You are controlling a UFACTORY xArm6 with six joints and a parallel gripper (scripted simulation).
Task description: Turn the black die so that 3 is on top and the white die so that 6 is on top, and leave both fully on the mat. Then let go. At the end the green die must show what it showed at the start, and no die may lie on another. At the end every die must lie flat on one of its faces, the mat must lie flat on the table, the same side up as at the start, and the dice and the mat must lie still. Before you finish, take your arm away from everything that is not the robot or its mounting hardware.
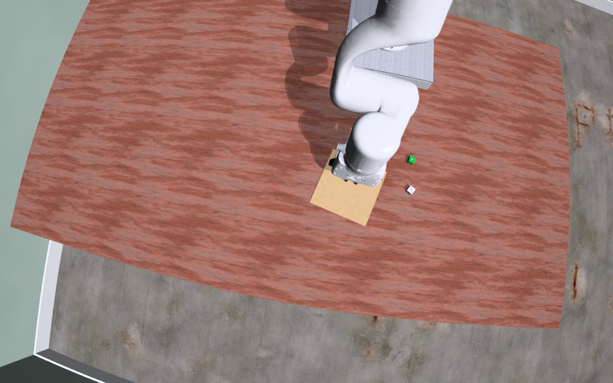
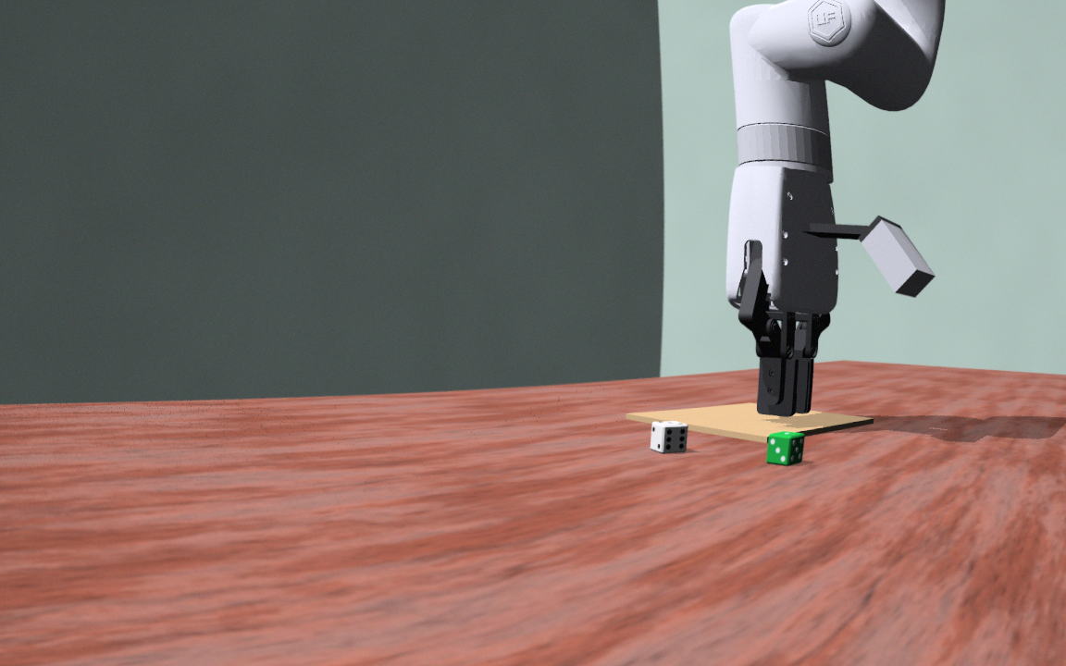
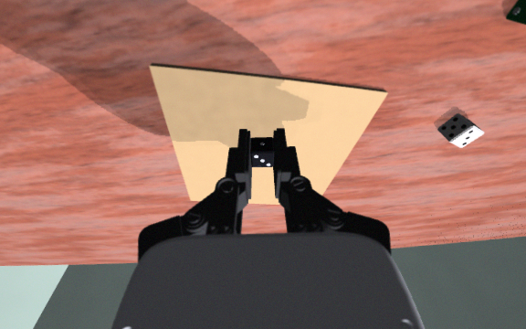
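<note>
Right now my hand is 1 cm above the black die. The rest, counted from my hand: green die: 15 cm to the left, 5 cm behind, 2 cm below; white die: 14 cm to the left, 3 cm ahead, 2 cm below; tan mat: 3 cm below, 2 cm ahead, 1 cm to the right.
</note>
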